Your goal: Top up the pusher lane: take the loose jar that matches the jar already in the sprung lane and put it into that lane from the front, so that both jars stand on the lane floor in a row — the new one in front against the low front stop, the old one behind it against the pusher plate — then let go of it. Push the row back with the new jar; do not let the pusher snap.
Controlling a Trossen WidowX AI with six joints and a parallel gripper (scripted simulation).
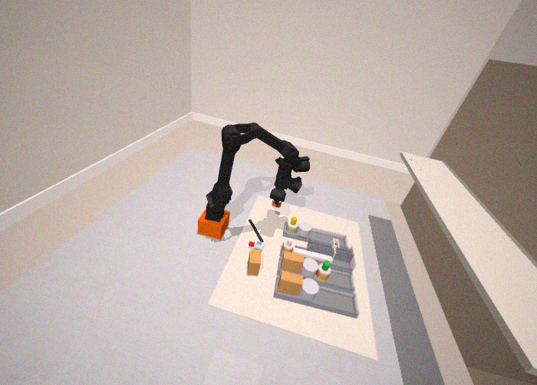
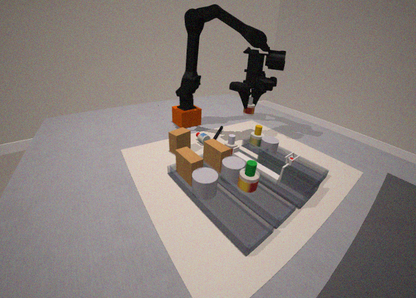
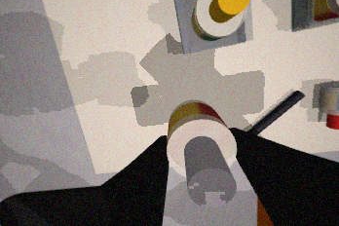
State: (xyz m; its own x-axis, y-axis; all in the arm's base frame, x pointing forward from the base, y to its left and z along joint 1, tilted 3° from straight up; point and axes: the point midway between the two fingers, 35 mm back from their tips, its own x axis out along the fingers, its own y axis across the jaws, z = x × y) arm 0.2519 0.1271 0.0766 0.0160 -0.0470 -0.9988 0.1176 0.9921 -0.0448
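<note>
Right now my gripper tip is 90 mm short of the yellow-capped jar, 70 mm above it and 50 mm to the left of it. Also, from my gripper tip: narrow lane (230 mm ahead, 160 mm to the right, 100 mm below); then brown box (290 mm to the right, 80 mm below, 50 mm behind); then dark stick (110 mm below, 90 mm to the right, 70 mm behind).
</note>
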